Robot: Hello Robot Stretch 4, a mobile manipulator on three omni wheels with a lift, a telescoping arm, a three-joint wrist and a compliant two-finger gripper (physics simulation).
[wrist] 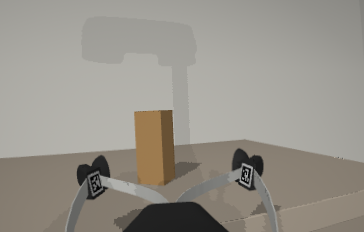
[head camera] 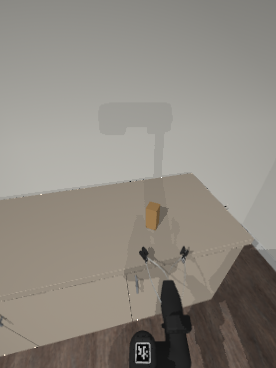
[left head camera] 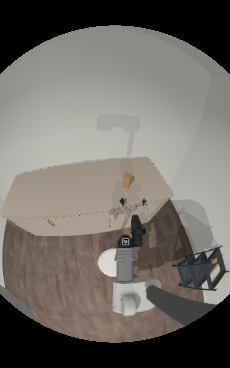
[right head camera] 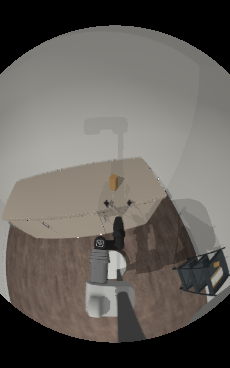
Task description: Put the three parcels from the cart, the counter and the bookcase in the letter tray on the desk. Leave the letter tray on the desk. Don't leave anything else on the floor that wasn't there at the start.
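Seen in the pictures: hand, its tool point: (wrist: 171,169) (head camera: 163,250) (left head camera: 132,199) (right head camera: 117,201); robot's base, origin of its link: (left head camera: 113,261) (right head camera: 110,263).
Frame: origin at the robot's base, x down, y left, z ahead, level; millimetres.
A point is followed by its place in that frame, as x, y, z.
Observation:
An orange-brown box-shaped parcel (head camera: 152,216) @[-973, -47, 617] (left head camera: 127,181) @[-968, -53, 615] (right head camera: 113,182) @[-974, -53, 615] (wrist: 150,147) @[-948, -44, 619] stands upright on the beige counter (head camera: 65,230) @[-882, 382, 610] (left head camera: 65,190) @[-882, 459, 557] (right head camera: 60,195) @[-882, 417, 544] (wrist: 300,175) @[-882, -314, 617], towards its right end. My gripper (head camera: 164,254) @[-949, -83, 461] (left head camera: 133,202) @[-949, -83, 461] (right head camera: 118,203) @[-949, -83, 461] (wrist: 170,173) @[-949, -83, 461] is open and empty, its fingertips spread wide near the counter's front edge. The parcel is beyond the fingertips, a little left of midway between them in the wrist view. The desk and the letter tray cannot be made out in these views.
A dark tiered rack (left head camera: 187,275) @[-104, -1145, -469] (right head camera: 187,277) @[-105, -1116, -433] stands on the floor at the right, with a small orange item (left head camera: 214,261) @[-680, -1125, -270] (right head camera: 216,264) @[-681, -1126, -266] and a white item (left head camera: 215,274) @[-653, -1167, -474] (right head camera: 217,278) in it. A grey wall rises behind the counter. Handles show on the counter's front.

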